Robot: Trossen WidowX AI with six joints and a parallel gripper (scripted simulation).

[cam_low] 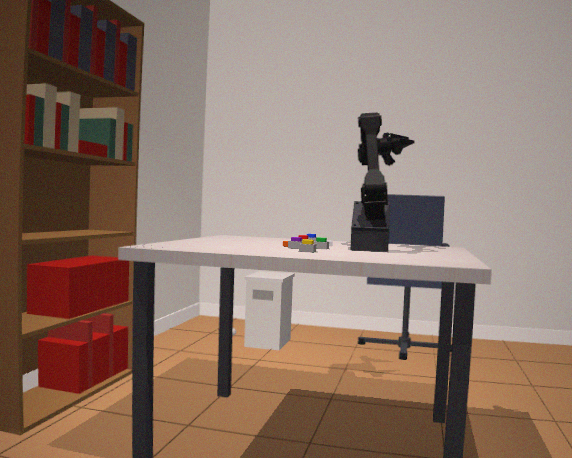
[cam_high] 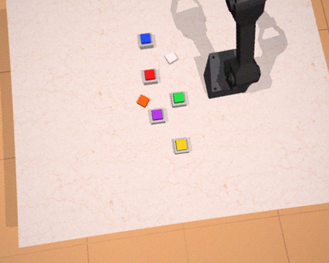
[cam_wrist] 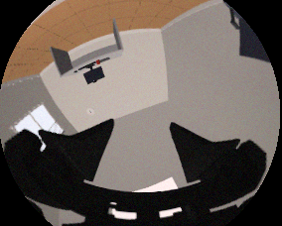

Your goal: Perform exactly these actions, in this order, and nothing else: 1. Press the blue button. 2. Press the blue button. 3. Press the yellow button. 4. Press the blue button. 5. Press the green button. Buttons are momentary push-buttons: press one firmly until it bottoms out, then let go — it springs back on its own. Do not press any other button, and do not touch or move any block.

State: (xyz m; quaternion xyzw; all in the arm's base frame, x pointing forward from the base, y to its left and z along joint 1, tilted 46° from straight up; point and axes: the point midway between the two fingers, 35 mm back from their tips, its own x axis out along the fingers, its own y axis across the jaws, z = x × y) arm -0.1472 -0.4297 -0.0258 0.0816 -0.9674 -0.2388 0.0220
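Now: gripper tip 410 mm above the blue button, 390 mm short of it and 100 mm to the right of it. Round my gripper tip: white block 430 mm below, 320 mm ahead, 180 mm to the left; green button 410 mm below, 340 mm to the left, 340 mm ahead; red button 420 mm ahead, 410 mm below, 230 mm to the left.
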